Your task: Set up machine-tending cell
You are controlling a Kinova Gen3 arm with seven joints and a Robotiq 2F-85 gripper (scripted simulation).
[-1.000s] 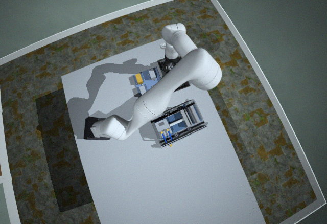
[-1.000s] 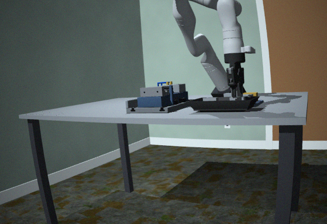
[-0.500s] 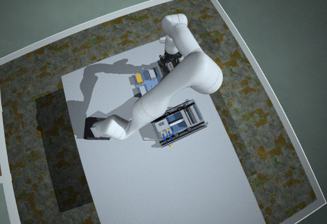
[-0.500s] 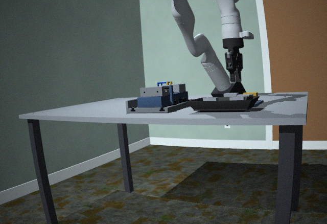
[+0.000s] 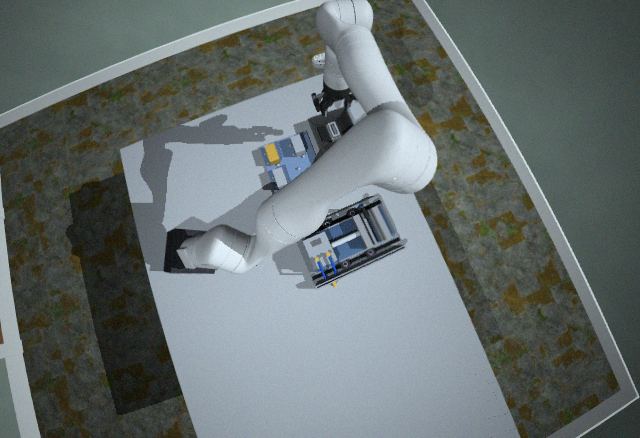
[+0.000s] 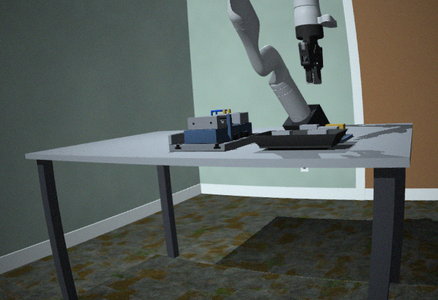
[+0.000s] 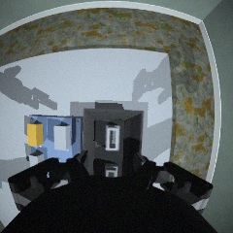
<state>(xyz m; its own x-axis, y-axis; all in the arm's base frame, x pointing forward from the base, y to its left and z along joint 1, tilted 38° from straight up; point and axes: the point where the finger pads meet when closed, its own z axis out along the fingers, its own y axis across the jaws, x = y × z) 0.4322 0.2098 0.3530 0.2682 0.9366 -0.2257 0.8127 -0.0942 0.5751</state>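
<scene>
Right now my hand is 21 cm past the brass blank, 6 cm to the right of it and 15 cm above it. From my hand the other things lie so: vise (19 cm behind, 31 cm to the right, 14 cm below).
</scene>
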